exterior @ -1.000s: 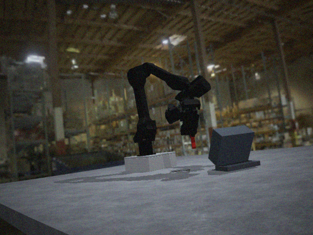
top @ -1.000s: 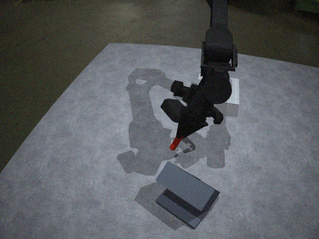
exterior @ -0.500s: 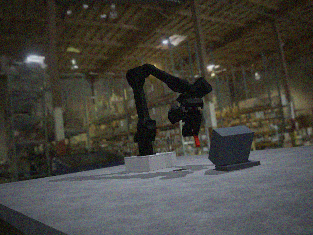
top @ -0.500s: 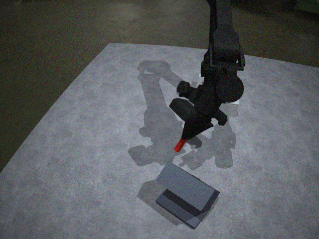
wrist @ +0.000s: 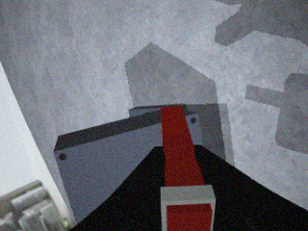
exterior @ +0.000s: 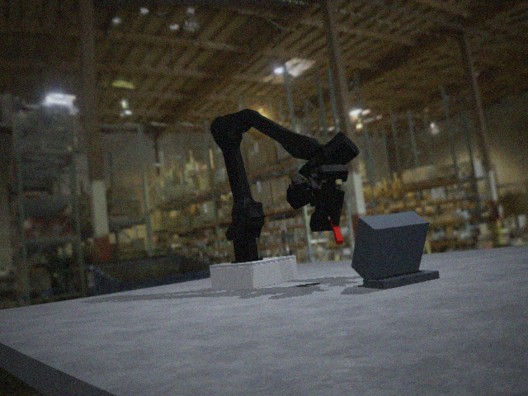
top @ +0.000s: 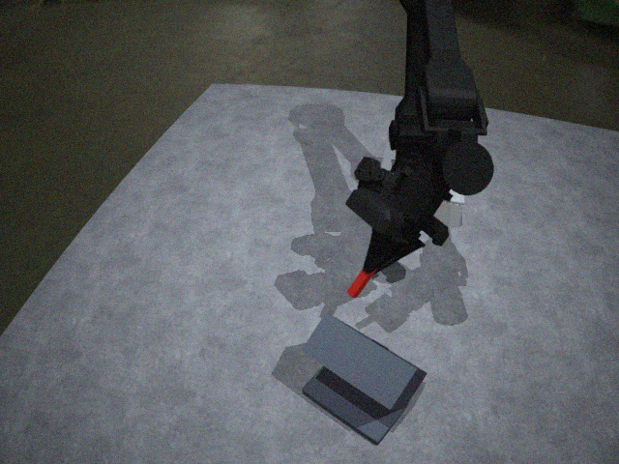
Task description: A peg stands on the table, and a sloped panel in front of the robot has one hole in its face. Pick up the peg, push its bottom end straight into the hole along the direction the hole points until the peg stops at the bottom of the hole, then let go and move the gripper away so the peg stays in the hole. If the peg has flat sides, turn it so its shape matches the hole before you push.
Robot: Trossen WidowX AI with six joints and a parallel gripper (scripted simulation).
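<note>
The grey sloped panel is 10 cm ahead of my gripper tip, 5 cm below it and 4 cm to the left of it. The rest, counted from my gripper tip: red square peg (1 cm behind, 1 cm above); dark base plate (13 cm ahead, 12 cm below, 4 cm to the left).
</note>
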